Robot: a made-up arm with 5 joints. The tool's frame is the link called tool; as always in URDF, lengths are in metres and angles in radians. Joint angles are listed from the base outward. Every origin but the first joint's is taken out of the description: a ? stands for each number. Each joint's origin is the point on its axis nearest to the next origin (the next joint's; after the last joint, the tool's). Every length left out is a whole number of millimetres.
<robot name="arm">
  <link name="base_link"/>
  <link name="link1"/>
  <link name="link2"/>
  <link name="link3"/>
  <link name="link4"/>
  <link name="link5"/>
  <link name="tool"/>
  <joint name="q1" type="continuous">
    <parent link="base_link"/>
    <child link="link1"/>
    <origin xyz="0 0 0.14" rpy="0 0 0"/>
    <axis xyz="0 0 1"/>
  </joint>
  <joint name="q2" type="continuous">
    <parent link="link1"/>
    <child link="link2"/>
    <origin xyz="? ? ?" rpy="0 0 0"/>
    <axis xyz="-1 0 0"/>
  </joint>
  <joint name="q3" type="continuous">
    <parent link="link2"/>
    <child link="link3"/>
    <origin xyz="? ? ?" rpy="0 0 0"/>
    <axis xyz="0 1 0"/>
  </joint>
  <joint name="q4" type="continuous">
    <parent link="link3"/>
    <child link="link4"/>
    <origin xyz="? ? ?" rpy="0 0 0"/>
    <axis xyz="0 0 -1"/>
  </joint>
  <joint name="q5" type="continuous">
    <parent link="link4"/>
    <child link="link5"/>
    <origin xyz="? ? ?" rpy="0 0 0"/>
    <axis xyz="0 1 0"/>
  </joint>
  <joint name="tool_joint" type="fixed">
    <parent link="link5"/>
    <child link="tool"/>
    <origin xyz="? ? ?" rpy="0 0 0"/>
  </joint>
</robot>
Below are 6 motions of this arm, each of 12 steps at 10 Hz.
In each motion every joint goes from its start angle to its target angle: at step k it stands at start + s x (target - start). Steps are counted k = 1, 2, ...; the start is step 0. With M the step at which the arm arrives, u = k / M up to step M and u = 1 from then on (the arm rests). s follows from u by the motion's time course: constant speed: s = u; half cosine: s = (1 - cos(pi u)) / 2; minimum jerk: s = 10 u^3 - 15 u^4 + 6 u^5.
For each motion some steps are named. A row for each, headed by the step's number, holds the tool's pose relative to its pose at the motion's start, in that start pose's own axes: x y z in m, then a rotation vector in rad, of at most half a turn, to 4 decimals.
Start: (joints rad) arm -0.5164 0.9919 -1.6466 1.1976 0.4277
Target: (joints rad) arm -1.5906 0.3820 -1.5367 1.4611 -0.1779
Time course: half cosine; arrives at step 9
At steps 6, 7, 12:
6: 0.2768 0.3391 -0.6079 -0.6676 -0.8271 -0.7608
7: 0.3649 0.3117 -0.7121 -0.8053 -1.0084 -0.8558
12: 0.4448 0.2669 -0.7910 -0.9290 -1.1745 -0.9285

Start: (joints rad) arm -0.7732 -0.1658 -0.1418 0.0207 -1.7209
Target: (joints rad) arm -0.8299 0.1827 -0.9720 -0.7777 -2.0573
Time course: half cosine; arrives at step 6
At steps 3, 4, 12:
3: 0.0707 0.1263 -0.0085 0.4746 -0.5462 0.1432
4: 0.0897 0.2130 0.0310 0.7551 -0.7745 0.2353
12: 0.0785 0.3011 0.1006 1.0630 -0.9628 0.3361

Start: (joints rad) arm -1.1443 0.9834 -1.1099 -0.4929 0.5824
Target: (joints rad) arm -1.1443 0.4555 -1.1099 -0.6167 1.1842
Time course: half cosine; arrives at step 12
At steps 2, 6, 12:
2: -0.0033 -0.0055 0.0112 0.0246 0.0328 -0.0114
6: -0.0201 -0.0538 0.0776 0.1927 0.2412 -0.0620
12: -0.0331 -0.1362 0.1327 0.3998 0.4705 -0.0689

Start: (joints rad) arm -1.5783 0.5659 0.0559 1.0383 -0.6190
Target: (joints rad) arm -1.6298 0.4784 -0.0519 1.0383 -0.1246
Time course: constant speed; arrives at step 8
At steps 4, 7, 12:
4: 0.0078 -0.0033 0.0790 0.0408 0.2648 -0.0457
7: 0.0275 -0.0099 0.1363 0.0783 0.4621 -0.0754
12: 0.0364 -0.0131 0.1545 0.0922 0.5276 -0.0842

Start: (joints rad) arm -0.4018 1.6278 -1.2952 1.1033 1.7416
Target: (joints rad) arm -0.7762 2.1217 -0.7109 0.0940 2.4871
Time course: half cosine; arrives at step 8
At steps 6, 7, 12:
6: 0.5092 0.7020 0.2121 -0.8145 1.0992 -1.1998
7: 0.6325 0.7394 0.1747 -0.8739 1.2472 -1.3813
12: 0.6760 0.7472 0.1584 -0.8924 1.2986 -1.4465

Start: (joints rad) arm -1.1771 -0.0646 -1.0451 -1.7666 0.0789
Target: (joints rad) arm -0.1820 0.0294 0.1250 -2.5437 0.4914
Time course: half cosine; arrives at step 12
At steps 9, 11, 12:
9: 0.2086 -0.2873 -0.0266 0.2895 -0.5940 1.4854
11: 0.2843 -0.2551 -0.0047 0.2566 -0.6992 1.7202
12: 0.2939 -0.2491 -0.0009 0.2513 -0.7135 1.7507

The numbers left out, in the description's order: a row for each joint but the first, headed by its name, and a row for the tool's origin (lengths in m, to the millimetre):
q2: 0.015 0.279 0
q3: 0 0.17 -0.004
q4: 0.002 0 0.451
q5: 0.062 -0.108 0
tool: -0.32 0 -0.048

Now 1 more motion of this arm.
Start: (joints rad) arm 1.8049 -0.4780 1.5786 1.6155 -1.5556
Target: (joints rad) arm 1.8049 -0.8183 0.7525 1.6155 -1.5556
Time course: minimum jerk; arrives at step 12
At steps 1, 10, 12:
1: -0.0005 -0.0007 -0.0002 0.0018 0.0002 -0.0042
10: -0.1175 -0.0709 -0.0624 0.3235 0.1635 -0.7781
12: -0.1224 -0.0712 -0.0648 0.3340 0.1744 -0.8060

